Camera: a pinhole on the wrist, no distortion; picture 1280 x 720 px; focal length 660.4 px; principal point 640.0 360.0 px. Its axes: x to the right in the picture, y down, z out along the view. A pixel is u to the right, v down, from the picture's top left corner.
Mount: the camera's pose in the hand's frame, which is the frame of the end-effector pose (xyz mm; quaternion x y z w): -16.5 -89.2 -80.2 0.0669 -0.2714 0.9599 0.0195
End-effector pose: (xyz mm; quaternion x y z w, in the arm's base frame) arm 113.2 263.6 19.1 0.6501 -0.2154 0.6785 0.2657
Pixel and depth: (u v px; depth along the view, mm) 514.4 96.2 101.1
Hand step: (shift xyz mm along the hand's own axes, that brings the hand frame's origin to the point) 17.4 -107.8 23.4
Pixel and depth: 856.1 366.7 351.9
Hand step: -89.3 -276.4 230.9
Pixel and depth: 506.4 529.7 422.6
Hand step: 110.0 -403.1 208.2
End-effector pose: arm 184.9 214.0 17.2 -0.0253 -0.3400 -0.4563 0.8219
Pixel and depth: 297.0 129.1 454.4
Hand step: 282.5 -192.1 352.7
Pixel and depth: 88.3 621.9 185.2
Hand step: 153.1 -248.9 16.5
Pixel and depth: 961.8 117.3 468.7
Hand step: -174.7 -187.7 436.3
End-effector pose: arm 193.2 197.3 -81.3 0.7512 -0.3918 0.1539 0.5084
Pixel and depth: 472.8 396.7 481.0
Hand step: 158.8 -364.0 294.8
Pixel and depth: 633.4 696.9 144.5
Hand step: -3.5 -227.7 3.3
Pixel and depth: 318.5 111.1 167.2
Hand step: 88.5 -123.2 82.2
